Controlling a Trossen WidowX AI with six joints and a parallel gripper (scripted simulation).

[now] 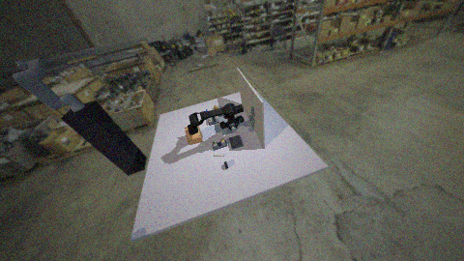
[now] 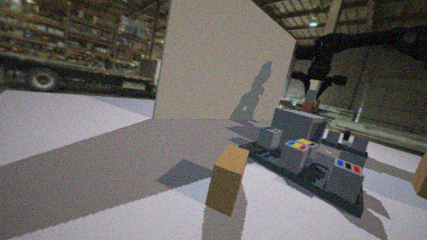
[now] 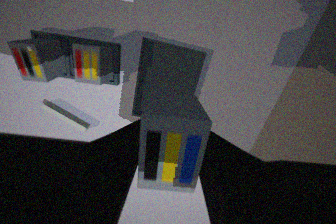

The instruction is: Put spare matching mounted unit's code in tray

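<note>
Right now my gripper tip is 150 mm above the dark grey tray. From my gripper tip the other things lie so: tall beige panel 230 mm ahead, 180 mm to the left, 70 mm above; then tall grey box 30 mm behind, 220 mm to the left, 100 mm below; then grey spare 20 mm above.
</note>
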